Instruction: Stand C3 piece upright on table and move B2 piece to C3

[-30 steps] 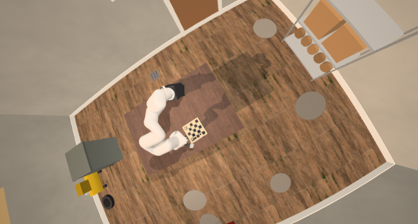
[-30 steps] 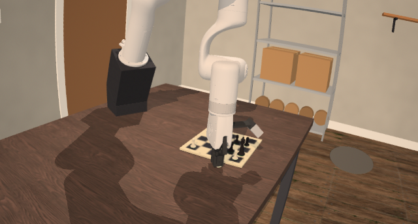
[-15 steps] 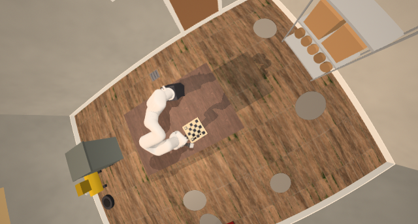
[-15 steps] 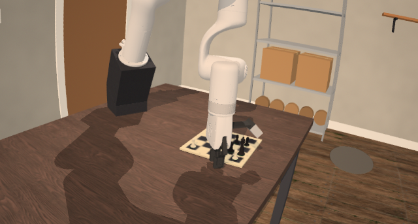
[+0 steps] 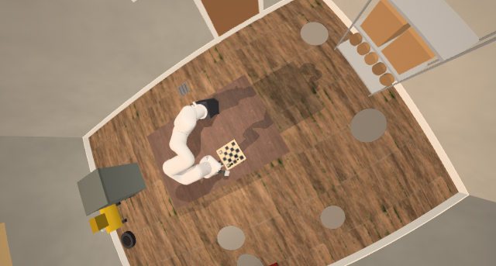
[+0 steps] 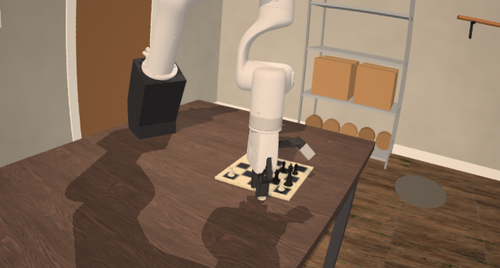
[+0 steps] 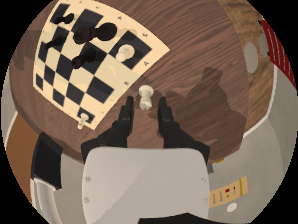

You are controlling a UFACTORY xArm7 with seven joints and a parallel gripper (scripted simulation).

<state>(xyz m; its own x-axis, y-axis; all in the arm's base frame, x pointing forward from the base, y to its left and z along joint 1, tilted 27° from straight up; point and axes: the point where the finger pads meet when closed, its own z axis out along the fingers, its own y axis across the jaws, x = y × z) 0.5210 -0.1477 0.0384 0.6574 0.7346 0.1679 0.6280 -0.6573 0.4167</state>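
The chessboard is 14 cm to the left of my hand, 4 cm below it and 4 cm behind it.
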